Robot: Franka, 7 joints.
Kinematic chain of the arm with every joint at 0, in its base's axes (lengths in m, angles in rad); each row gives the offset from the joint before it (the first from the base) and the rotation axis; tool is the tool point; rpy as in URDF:
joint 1: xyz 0 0 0.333 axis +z
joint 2: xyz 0 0 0 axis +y
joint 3: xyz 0 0 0.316 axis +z
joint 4: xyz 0.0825 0 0 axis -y
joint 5: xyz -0.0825 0 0.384 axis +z
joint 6: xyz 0 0 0 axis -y
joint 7: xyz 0.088 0 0 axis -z
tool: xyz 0 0 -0.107 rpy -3.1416 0 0
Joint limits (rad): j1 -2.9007..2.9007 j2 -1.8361..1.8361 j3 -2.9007..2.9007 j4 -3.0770..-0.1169 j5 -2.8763..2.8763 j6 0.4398..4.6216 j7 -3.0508..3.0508
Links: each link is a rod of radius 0.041 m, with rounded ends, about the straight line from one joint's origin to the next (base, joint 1, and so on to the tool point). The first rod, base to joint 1, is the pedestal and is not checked.
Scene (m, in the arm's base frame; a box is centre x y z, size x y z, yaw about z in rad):
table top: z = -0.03
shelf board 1: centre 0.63 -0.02 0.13 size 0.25 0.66 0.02 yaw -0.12
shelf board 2: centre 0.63 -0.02 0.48 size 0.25 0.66 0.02 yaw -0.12
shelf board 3: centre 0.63 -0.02 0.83 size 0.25 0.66 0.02 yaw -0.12
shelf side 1: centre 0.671 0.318 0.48 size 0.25 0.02 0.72 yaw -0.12
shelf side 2: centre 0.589 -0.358 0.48 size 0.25 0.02 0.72 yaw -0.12
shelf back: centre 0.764 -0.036 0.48 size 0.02 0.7 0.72 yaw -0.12
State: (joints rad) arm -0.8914 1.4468 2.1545 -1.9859 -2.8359 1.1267 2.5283
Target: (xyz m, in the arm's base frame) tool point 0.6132 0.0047 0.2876
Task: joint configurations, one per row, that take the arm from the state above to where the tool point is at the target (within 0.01 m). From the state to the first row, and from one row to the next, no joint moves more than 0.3 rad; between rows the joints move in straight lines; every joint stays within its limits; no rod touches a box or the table.
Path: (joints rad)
1: -0.9883 1.5031 2.2590 -2.2837 -2.8330 1.0492 2.5283
2: -1.0852 1.5593 2.3634 -2.5815 -2.8302 0.9718 2.5283
3: -1.1879 1.6000 2.1291 -2.6473 -2.7372 0.8923 2.5283
4: -1.2905 1.6406 1.8948 -2.7132 -2.6442 0.8129 2.5283
5: -1.3932 1.6812 1.6604 -2.7790 -2.5513 0.7334 2.5283
6: -1.2810 1.6921 1.6658 -2.5463 -2.6002 0.8230 2.5283
7: -1.1689 1.7030 1.6711 -2.3136 -2.6490 0.9127 2.5283
8: -1.0567 1.7139 1.6764 -2.0808 -2.6979 1.0023 2.5283

